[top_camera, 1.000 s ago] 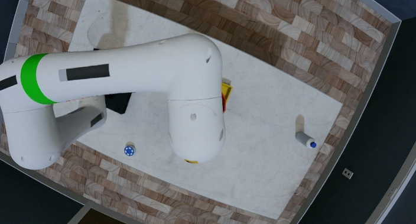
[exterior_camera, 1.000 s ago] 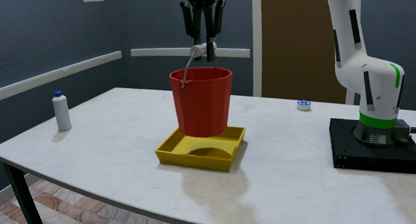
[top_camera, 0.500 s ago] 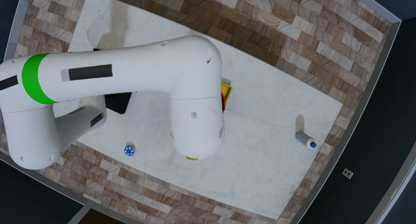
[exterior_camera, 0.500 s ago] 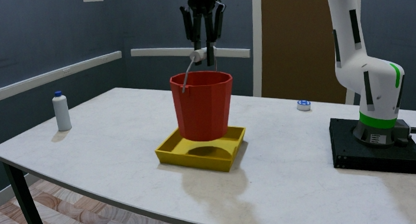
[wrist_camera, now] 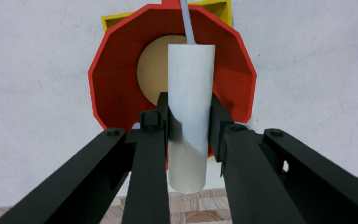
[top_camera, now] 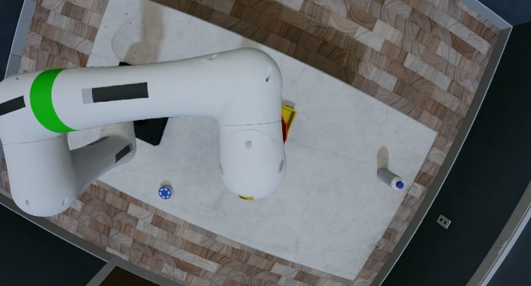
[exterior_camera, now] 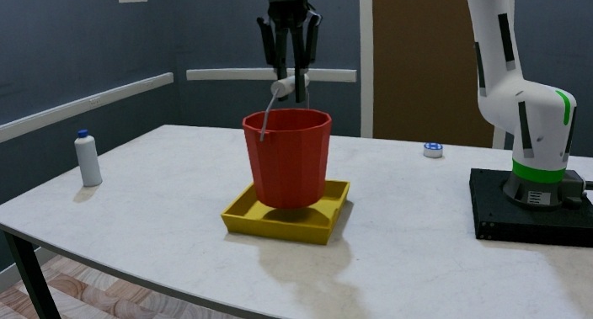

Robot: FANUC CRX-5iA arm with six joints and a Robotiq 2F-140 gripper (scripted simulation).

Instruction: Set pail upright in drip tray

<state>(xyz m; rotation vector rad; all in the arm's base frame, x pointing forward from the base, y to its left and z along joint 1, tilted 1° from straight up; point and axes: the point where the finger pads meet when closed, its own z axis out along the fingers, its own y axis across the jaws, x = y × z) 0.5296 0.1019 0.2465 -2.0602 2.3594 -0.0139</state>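
The red pail lies 9 cm below my hand and 1 cm ahead of it. From my hand the other things lie so: yellow drip tray 27 cm below, 1 cm ahead; round cap 47 cm to the right, 30 cm behind, 27 cm below; pail handle 3 cm below.
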